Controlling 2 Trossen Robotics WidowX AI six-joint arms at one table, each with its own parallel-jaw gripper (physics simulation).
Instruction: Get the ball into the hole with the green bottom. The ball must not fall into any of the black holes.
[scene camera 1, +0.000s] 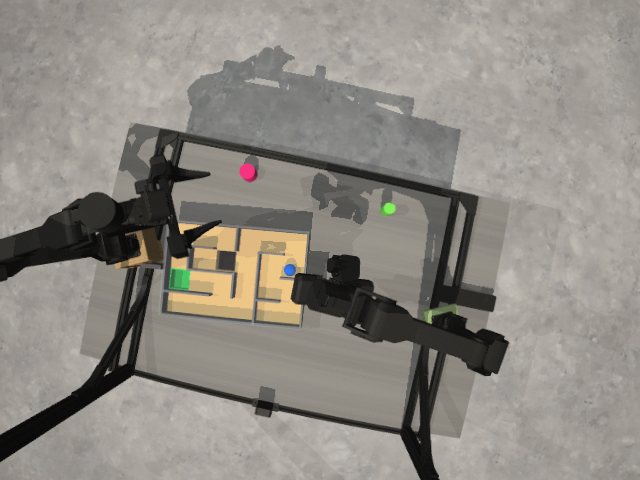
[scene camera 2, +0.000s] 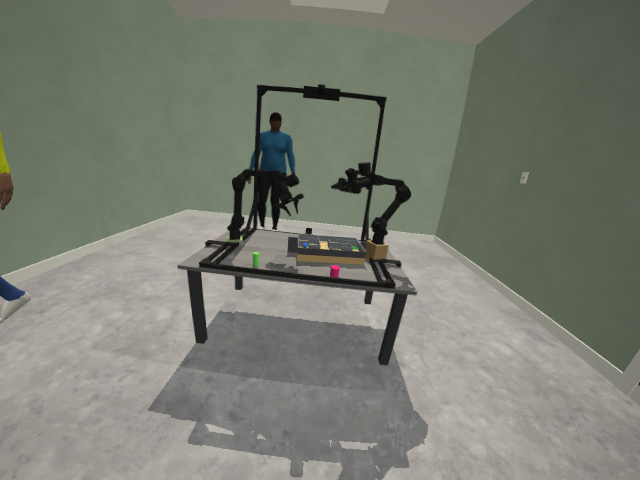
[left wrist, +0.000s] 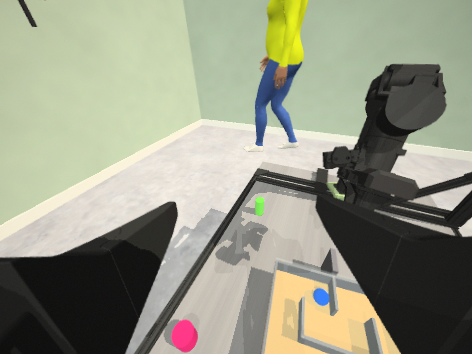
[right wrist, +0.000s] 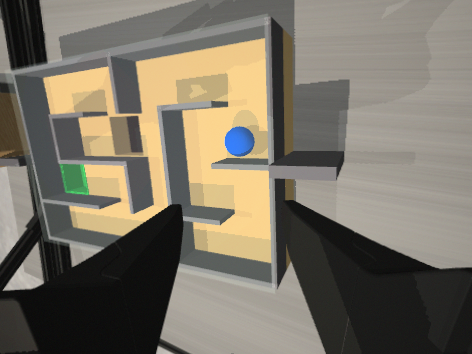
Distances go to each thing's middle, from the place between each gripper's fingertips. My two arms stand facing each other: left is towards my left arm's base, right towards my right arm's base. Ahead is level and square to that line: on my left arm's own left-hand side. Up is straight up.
Now: right hand 230 mm to the right of the tan maze board (scene camera 1: 236, 274), 190 mm above it and 50 mm past it.
The tan maze board lies 380 mm below my left hand and 170 mm behind it.
